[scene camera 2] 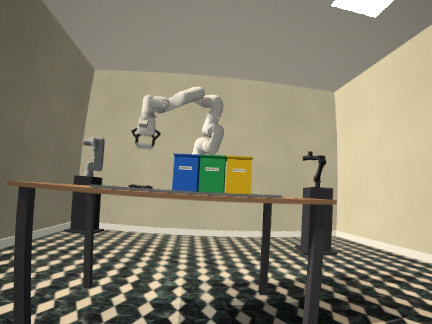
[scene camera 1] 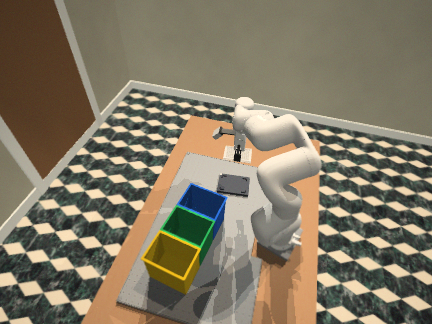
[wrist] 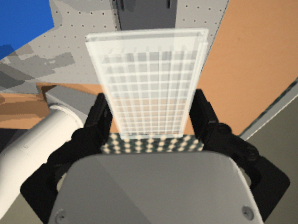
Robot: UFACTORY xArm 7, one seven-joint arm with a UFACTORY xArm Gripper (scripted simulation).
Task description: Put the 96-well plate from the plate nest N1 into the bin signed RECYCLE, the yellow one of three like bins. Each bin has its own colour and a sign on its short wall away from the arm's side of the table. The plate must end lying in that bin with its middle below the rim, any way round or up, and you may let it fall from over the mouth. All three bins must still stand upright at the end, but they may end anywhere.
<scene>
I see my gripper (wrist: 150, 101), a white 96-well plate (wrist: 154, 100), a yellow bin (scene camera 1: 172, 256), a green bin (scene camera 1: 193, 228) and a blue bin (scene camera 1: 207, 203).
The yellow bin also shows in scene camera 2 (scene camera 2: 239, 168). The blue bin also shows in scene camera 2 (scene camera 2: 186, 170). The wrist view does not show the yellow bin: it is out of frame. The wrist view does not show the green bin: it is out of frame.
</scene>
